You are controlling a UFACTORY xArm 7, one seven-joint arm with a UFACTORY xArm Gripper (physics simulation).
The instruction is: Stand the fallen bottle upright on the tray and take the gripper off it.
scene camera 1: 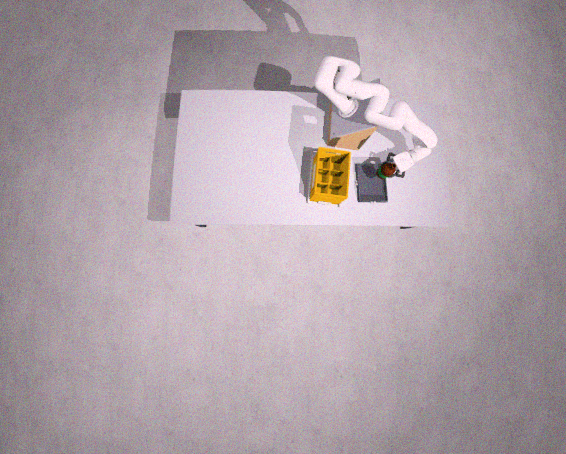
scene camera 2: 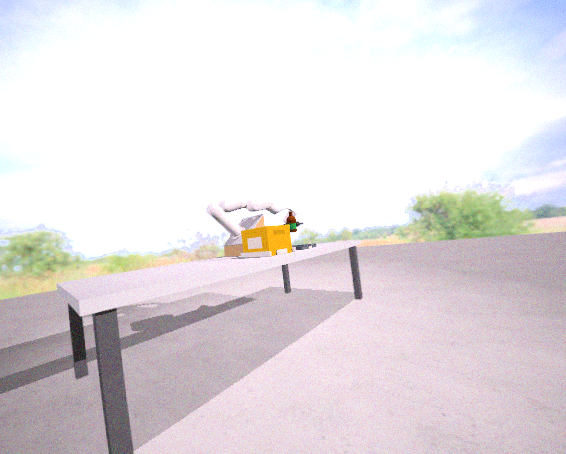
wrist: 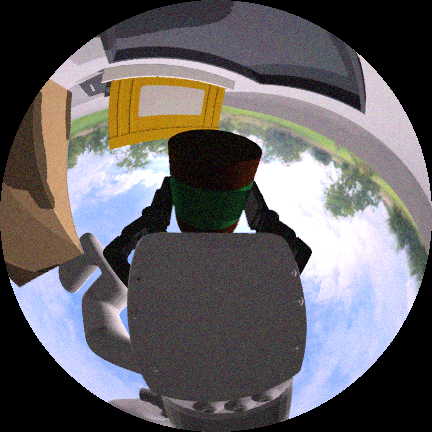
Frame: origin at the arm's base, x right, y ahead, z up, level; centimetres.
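Seen in the pictures: gripper, between the fingertips: (scene camera 1: 385, 171) (scene camera 2: 291, 224) (wrist: 209, 188); arm's base, origin of its link: (scene camera 1: 348, 107) (scene camera 2: 239, 233).
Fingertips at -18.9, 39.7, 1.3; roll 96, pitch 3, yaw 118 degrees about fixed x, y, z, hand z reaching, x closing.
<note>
Offsets run from my fingertips to a thing's middle, as dx, dy, dz. Level surfaces: height alone.
The brown bottle with a green label {-0.2, +0.0, +2.5} (scene camera 1: 388, 169) (scene camera 2: 292, 225) (wrist: 215, 200) is held upright in the air, neck up in the second scene view and base towards the camera in the wrist view. My gripper (scene camera 1: 389, 169) (wrist: 209, 188) is shut on its labelled body, with one black finger on each side. The dark grey tray {+0.5, +1.6, -17.3} (scene camera 1: 372, 192) (scene camera 2: 306, 246) (wrist: 280, 47) lies below. A gap shows between the bottle's base and the tray in the second scene view. From above, the bottle is over the tray's right side, near its back corner.
A yellow crate with compartments {+30.4, +1.2, -9.8} (scene camera 1: 330, 198) (scene camera 2: 279, 242) (wrist: 115, 110) stands left of the tray. A wooden box or wedge (scene camera 1: 354, 139) (wrist: 57, 150) stands behind the crate, near the arm's base. All stand on the white table {dz -18.6} (scene camera 1: 235, 165) (scene camera 2: 165, 281).
</note>
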